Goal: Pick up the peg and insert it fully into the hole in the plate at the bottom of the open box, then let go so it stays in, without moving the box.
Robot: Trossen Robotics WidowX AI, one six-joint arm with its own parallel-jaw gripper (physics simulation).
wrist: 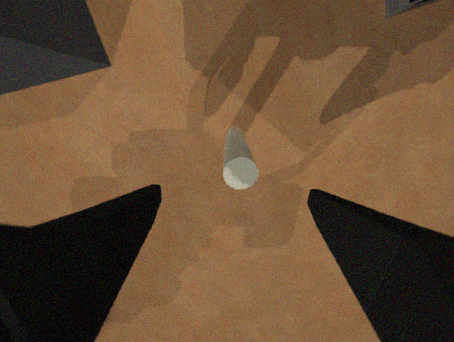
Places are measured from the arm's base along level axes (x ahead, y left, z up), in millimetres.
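Where they show: gripper, between the fingertips: point(235, 194).
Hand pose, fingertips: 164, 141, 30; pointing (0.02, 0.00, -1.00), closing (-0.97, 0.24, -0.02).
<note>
After its pixels a point has its place, as x, y, z.
The pale grey-green peg point(239, 155) @[158, 110, 56] stands upright on the wooden-looking surface near the middle of the wrist view, its round top facing the camera. My gripper point(235, 194) @[164, 141, 30] is open, with one black finger at the lower left and the other at the lower right. The peg's top appears between and slightly beyond the fingertips, with a gap on both sides, and neither finger touches it. At the upper left is a dark grey-blue angular piece point(50, 55) @[241, 52, 20], perhaps part of the open box. The plate and its hole do not show.
A small grey corner of another object point(400, 7) @[49, 61, -11] shows at the top right edge. Shadows of the gripper and arm fall across the tan surface point(250, 295) @[175, 307, -22] around the peg.
</note>
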